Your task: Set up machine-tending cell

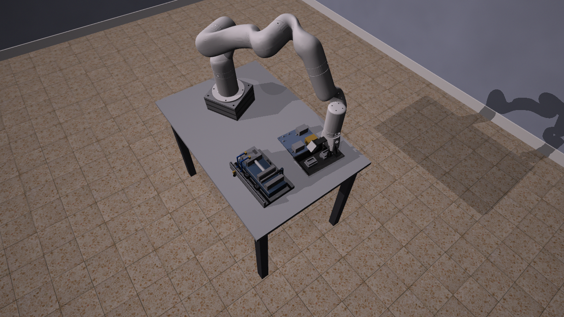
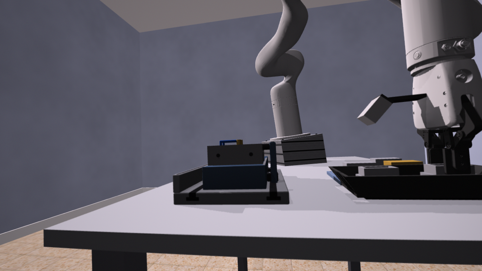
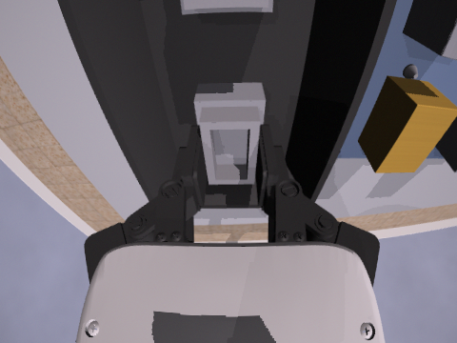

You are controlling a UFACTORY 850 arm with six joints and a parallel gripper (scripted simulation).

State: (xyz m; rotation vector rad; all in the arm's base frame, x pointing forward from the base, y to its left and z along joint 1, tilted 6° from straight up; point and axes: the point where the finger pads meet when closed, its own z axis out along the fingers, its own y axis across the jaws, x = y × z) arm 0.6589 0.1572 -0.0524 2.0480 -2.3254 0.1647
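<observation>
The aluminium blank lies 210 mm behind my hand, 30 mm below it and 20 mm to the left of it. Also, from my hand: brass blank: 130 mm behind, 30 mm below, 10 mm to the left.
</observation>
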